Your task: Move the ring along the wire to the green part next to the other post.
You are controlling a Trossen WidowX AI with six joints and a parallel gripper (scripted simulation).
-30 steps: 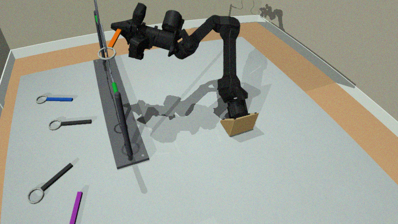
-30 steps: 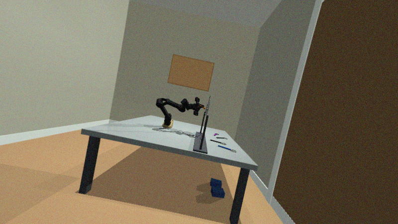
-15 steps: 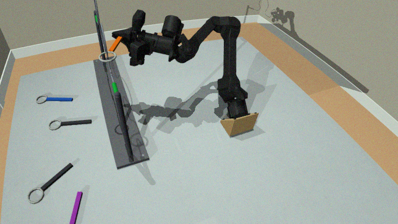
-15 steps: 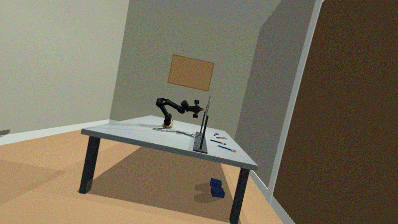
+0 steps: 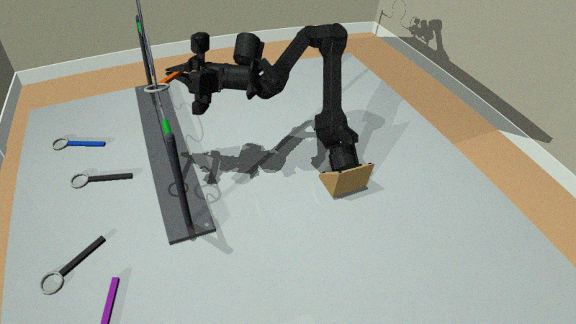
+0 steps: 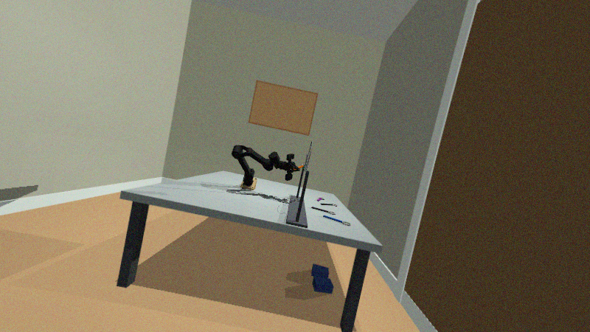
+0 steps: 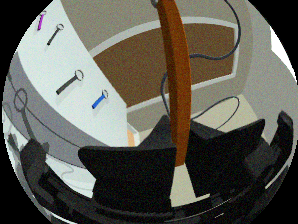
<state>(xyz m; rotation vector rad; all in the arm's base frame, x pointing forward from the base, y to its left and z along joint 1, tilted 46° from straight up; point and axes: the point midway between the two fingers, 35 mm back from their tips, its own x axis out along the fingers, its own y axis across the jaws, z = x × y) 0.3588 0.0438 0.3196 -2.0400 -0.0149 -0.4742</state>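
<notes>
The ring with orange handle is 8 cm to the left of my gripper tip and 2 cm above it. From my gripper tip the other things lie so: blue-handled ring (32 cm ahead, 25 cm below, 9 cm to the right).
</notes>
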